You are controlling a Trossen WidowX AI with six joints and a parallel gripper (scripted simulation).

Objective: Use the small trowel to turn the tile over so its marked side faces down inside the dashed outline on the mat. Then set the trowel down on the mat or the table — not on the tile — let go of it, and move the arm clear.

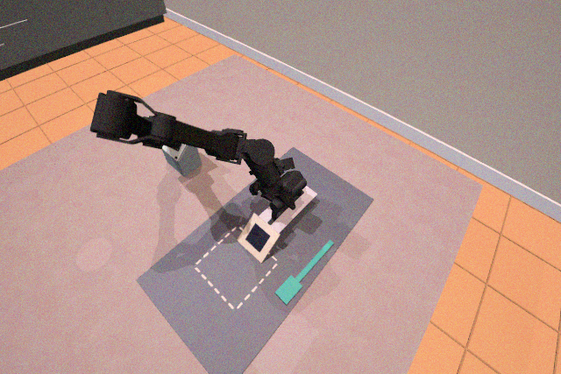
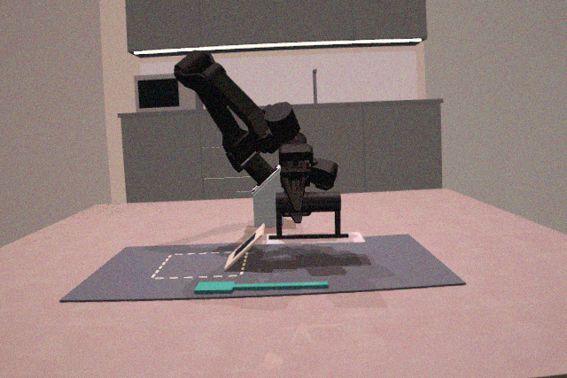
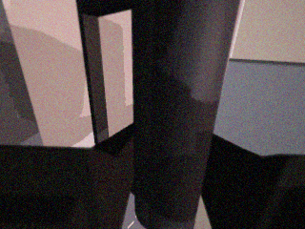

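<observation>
Right now the beige tile is 100 mm to the right of my gripper tip, 60 mm below it and 40 mm behind it. Also, from my gripper tip: teal flat tool (110 mm to the right, 110 mm ahead, 90 mm below); grey mat (110 mm below, 60 mm to the right, 30 mm behind).
</observation>
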